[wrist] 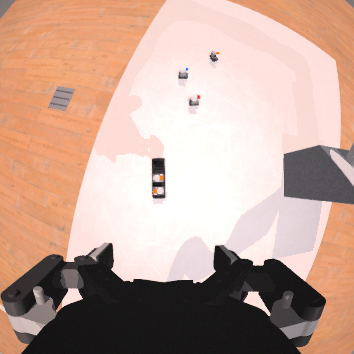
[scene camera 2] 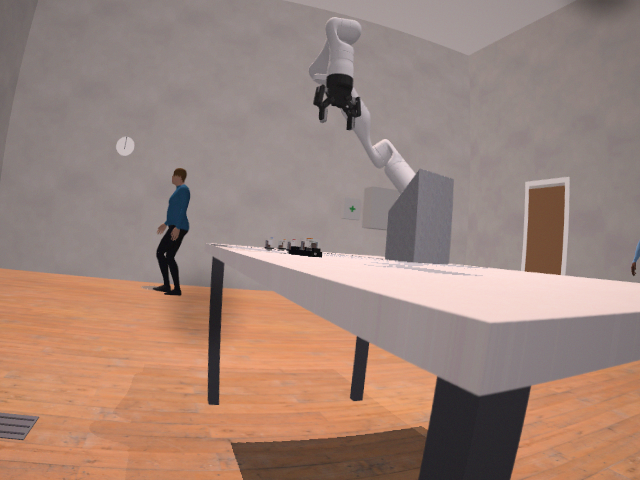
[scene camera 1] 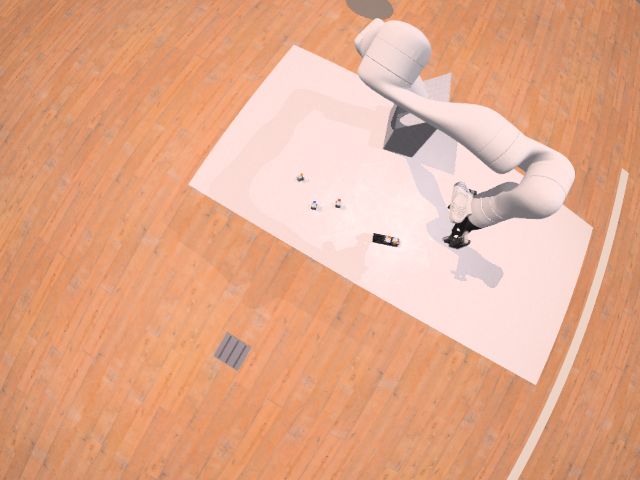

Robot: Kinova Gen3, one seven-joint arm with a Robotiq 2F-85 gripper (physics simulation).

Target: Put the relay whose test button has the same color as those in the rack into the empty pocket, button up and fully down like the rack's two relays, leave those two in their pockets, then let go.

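Places are measured from the arm's base along level axes (x ahead, y left, z up), in centimetres.
Pixels of known places: gripper, fingertip midpoint: (wrist: 163, 255) (scene camera 2: 336, 126) (scene camera 1: 447, 223); arm's base at its link origin: (scene camera 2: 420, 200).
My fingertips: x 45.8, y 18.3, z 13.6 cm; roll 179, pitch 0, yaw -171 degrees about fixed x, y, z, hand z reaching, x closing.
Note:
For each thing: its top centre in the pictures, then the offset to it from my fingertips. Level surfaces: height alone.
- black rack at its top centre: (wrist: 158, 177) (scene camera 2: 305, 247) (scene camera 1: 386, 239) dy -6.8, dx +3.0, dz -33.3 cm
- loose relay with an orange button, top centre: (wrist: 215, 50) (scene camera 2: 282, 238) (scene camera 1: 299, 174) dy -48.4, dx -6.8, dz -31.2 cm
- relay with a blue button, top centre: (wrist: 183, 68) (scene camera 2: 269, 237) (scene camera 1: 314, 203) dy -38.5, dx +1.8, dz -31.2 cm
- relay with a red button, top centre: (wrist: 195, 96) (scene camera 2: 291, 239) (scene camera 1: 339, 201) dy -30.0, dx -2.7, dz -31.2 cm
- white table at its surface level: dz -35.6 cm
The black rack (scene camera 1: 379, 238) (wrist: 158, 167) (scene camera 2: 305, 252) holds two relays with orange buttons in its pockets; the pocket at one end is empty. A loose relay with an orange button (scene camera 1: 300, 177) (wrist: 214, 56) stands on the table, farthest from the rack. A relay with a blue button (scene camera 1: 314, 205) (wrist: 183, 74) and a relay with a red button (scene camera 1: 338, 204) (wrist: 194, 101) stand between it and the rack. My gripper (scene camera 2: 336, 124) (wrist: 163, 255) is open and empty, high above the table. In scene camera 1 it shows to the right of the rack.
The white table (scene camera 1: 465, 320) (scene camera 2: 439, 294) (wrist: 240, 150) carries all these things. A grey block-shaped pedestal (scene camera 1: 410, 139) (scene camera 2: 433, 222) (wrist: 315, 175) bears the arm at the table's back. A person (scene camera 2: 178, 206) stands beyond the table.

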